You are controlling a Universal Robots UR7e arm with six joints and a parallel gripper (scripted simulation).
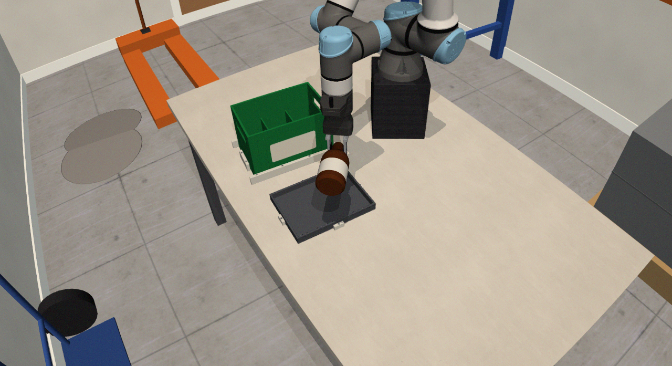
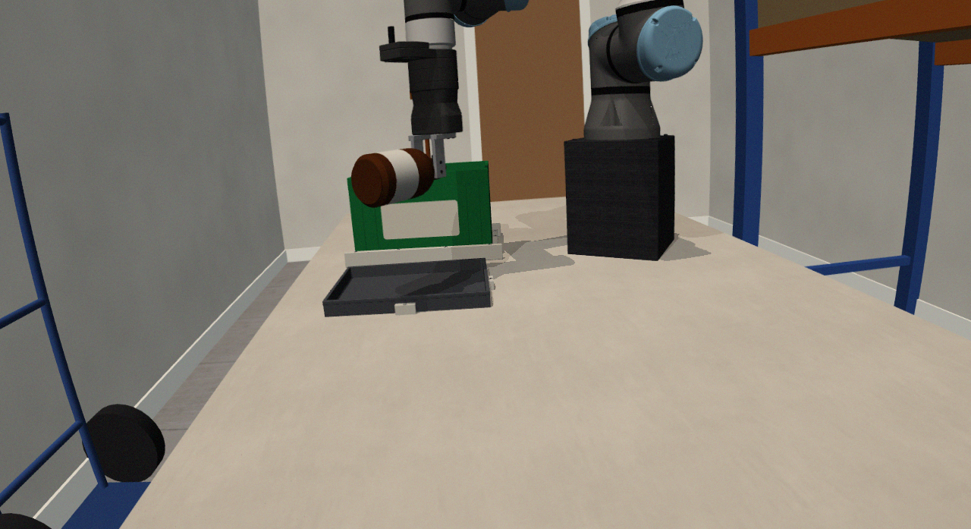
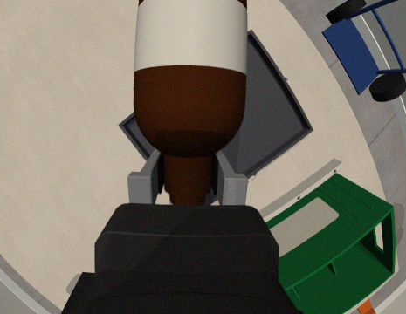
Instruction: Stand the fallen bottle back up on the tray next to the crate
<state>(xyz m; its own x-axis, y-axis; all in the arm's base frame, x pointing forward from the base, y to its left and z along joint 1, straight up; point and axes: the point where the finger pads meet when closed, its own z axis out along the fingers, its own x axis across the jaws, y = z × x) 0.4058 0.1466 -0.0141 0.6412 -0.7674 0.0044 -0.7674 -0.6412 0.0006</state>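
Right now my hand is 40 mm short of the brown bottle, 30 mm to the right of it and 10 mm above it. Also, from my hand: green crate 300 mm to the right, 120 mm below, 30 mm behind; tray 190 mm below, 40 mm ahead, 30 mm to the right.
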